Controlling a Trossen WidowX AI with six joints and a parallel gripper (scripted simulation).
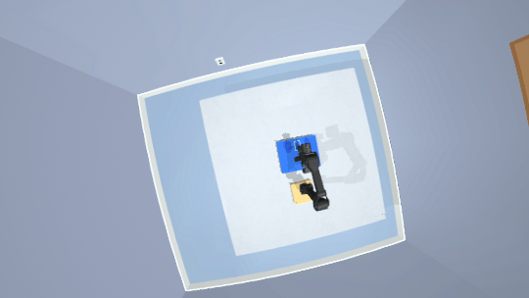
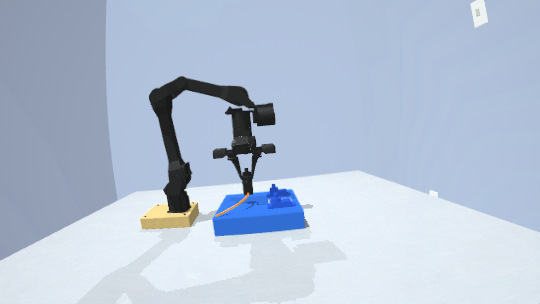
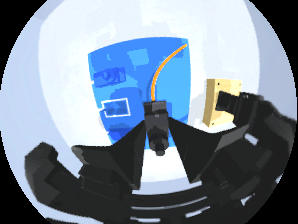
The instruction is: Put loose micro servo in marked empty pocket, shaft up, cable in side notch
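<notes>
Right now my gripper tip is 1 cm past the blue deck and 10 cm above it.
</notes>
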